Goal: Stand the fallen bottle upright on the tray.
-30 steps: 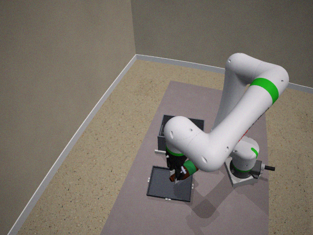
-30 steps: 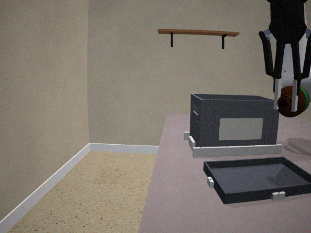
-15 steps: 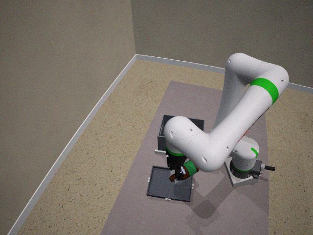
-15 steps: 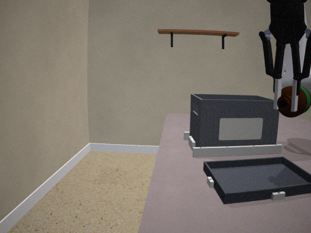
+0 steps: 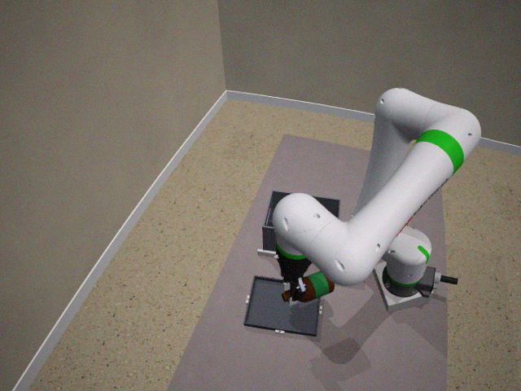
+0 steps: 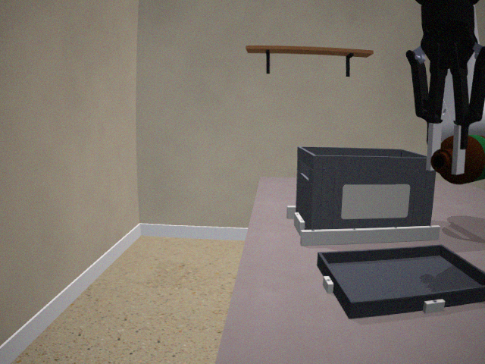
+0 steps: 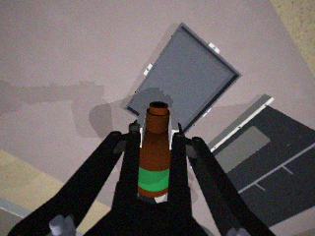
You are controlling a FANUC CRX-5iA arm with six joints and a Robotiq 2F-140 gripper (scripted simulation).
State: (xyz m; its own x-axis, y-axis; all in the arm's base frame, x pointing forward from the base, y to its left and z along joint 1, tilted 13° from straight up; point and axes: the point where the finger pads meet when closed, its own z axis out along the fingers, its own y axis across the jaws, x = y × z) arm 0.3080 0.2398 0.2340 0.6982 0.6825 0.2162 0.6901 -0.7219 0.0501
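My hand is 4 cm past the bottle, 4 cm to the left of it and 2 cm above it. From my hand the other things lie so: tray 3 cm ahead, 4 cm to the right, 21 cm below; crate 7 cm ahead, 34 cm to the right, 14 cm below.
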